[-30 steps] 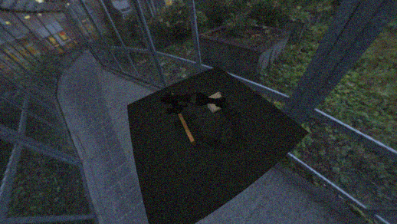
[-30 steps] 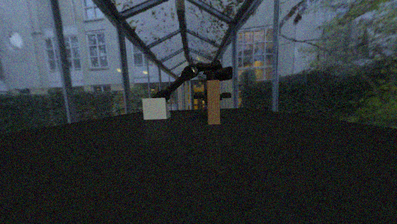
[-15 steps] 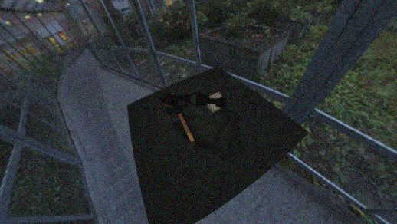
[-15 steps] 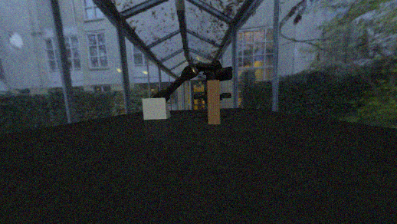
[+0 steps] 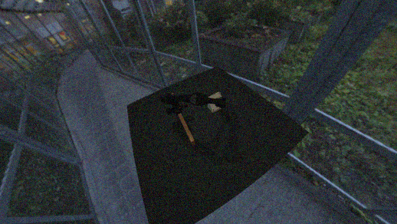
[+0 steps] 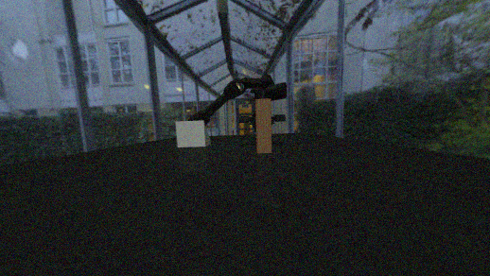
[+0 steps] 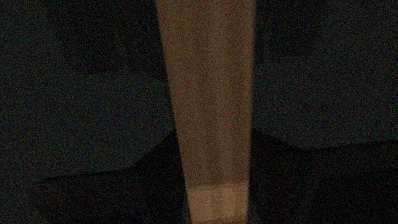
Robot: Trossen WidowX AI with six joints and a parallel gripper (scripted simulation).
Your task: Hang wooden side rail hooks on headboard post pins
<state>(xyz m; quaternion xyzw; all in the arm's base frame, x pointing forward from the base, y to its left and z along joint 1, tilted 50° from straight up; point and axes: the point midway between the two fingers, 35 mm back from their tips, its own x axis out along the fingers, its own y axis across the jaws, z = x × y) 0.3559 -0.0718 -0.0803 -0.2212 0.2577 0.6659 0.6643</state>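
Right now my gripper tip is 110 mm to the left of the headboard post and 50 mm below it.
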